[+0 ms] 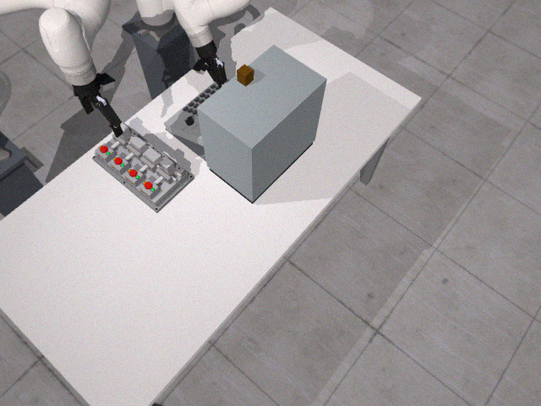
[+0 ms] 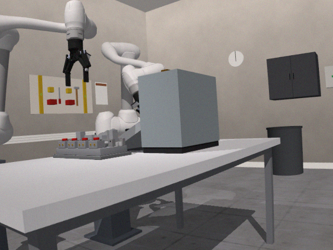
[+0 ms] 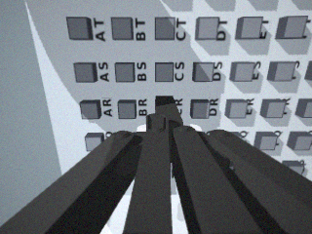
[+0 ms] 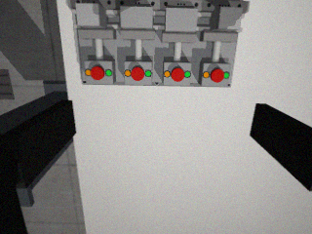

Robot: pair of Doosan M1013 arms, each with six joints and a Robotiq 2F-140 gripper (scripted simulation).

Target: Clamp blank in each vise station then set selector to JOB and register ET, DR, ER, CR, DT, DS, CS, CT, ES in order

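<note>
Now: left hand 50 mm past the key, 30 mm to the left of it and 60 mm above it. Round my left hand: key panel 10 mm ahead, 80 mm to the right, 80 mm below; then black selector 20 mm behind, 200 mm to the right, 40 mm below.
</note>
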